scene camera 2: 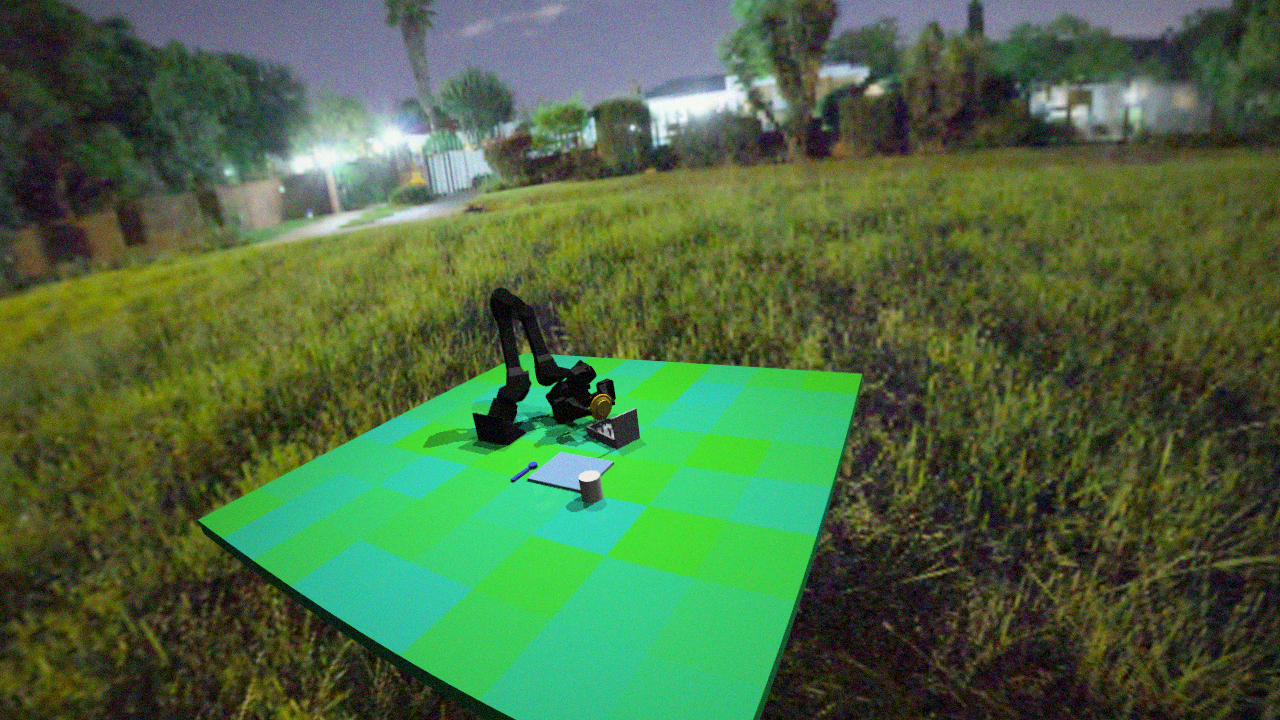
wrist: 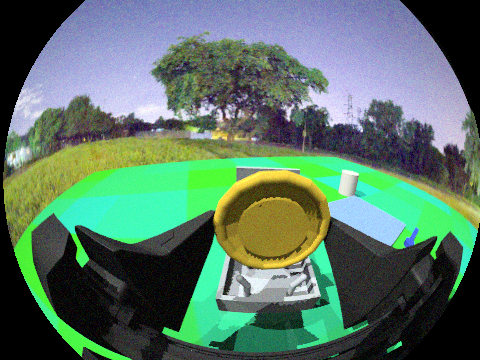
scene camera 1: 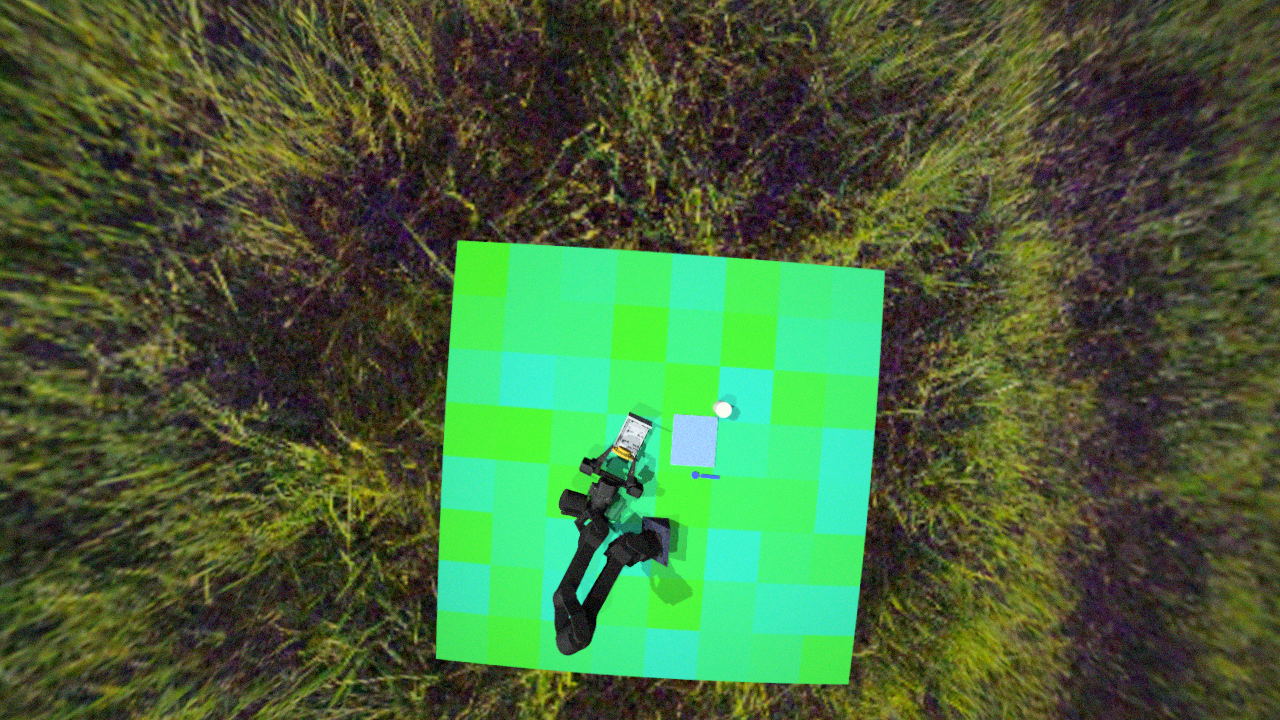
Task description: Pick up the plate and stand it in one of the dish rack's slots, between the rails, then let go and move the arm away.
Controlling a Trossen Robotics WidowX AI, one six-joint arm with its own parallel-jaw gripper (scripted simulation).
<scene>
my gripper: scene camera 2; wrist; scene camera 1 624, 450
same spot on my gripper: [wrist: 152, 282] = [scene camera 2: 600, 392]
same spot on pale blue mat: [scene camera 2: 563, 470] = [scene camera 1: 696, 445]
</scene>
